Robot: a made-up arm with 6 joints.
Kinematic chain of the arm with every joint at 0, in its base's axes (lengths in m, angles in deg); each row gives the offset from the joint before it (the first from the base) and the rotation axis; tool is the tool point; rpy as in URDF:
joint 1: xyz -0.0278 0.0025 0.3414 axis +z
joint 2: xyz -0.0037 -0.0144 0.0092 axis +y
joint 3: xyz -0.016 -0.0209 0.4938 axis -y
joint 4: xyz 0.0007 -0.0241 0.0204 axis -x
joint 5: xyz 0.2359 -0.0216 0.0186 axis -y
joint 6: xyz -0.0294 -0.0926 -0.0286 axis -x
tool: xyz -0.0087 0.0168 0.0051 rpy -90 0 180
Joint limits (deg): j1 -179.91..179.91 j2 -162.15..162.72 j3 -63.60..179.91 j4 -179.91..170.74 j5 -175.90..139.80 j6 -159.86..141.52
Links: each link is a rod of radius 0.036 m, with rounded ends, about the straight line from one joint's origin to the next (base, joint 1, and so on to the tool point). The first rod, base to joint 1, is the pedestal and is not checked.
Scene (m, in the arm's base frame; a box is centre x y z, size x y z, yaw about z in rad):
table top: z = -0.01
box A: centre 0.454 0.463 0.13 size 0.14 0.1 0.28 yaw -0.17
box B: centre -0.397 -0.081 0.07 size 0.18 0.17 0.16 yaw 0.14
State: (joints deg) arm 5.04 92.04 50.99 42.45 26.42 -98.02
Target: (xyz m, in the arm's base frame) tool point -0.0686 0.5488 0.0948
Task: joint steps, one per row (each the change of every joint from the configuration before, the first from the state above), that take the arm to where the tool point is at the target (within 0.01 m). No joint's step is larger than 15 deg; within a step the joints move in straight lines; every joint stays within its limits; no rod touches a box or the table.
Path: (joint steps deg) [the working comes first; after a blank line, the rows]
Joints at the target: 112.81 96.72 -0.30 22.26 27.88 -92.30
Straight joint move there: touches box A.

1: 5.10 -9.44 -13.36 -6.78 -8.10 -4.61
2: 5.10 -9.44 -13.35 -6.79 -8.10 -4.60
3: 5.11 -9.45 -13.36 -6.78 -8.10 -4.61
4: 5.10 -9.44 -13.36 -6.78 -8.10 -4.61
5: 5.10 -9.44 -13.36 -6.78 -8.10 -4.60
6: 5.10 -9.44 -13.35 -6.79 -8.10 -4.61
7: 5.10 -9.45 -13.36 -6.78 -8.11 -4.61
8: 5.11 -9.44 -13.36 -6.78 -8.10 -4.60
9: 11.15 13.37 9.26 5.67 11.05 7.09
10: 11.16 13.37 9.27 5.68 11.04 7.10
11: 11.16 13.37 9.26 5.68 11.05 7.09
12: 11.16 13.37 9.26 5.68 11.04 7.10
13: 11.16 13.37 9.26 5.68 11.05 7.09
14: 11.16 13.37 9.26 5.68 11.04 7.10

